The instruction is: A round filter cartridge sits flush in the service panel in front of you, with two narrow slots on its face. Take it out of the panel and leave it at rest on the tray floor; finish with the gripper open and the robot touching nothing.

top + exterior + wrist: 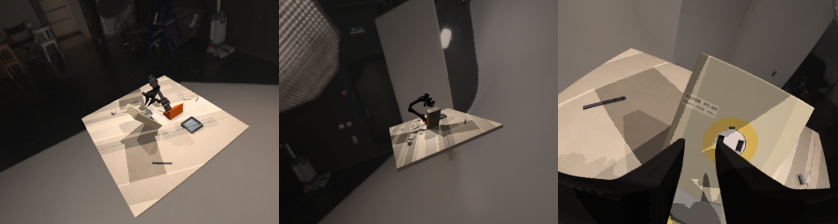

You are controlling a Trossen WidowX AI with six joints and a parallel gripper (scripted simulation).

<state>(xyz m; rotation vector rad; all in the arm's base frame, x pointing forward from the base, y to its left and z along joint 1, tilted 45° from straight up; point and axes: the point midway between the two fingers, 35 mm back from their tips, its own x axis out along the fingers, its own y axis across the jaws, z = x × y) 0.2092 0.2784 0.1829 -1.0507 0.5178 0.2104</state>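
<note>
My gripper tip is now 8 cm short of the round grey filter cartridge, 8 cm above it and 3 cm to the left of it. Round my gripper tip: beige service panel: 15 cm below, 4 cm to the right, 3 cm ahead; then dark-rimmed grey tray: 37 cm behind, 31 cm below, 19 cm to the left.
</note>
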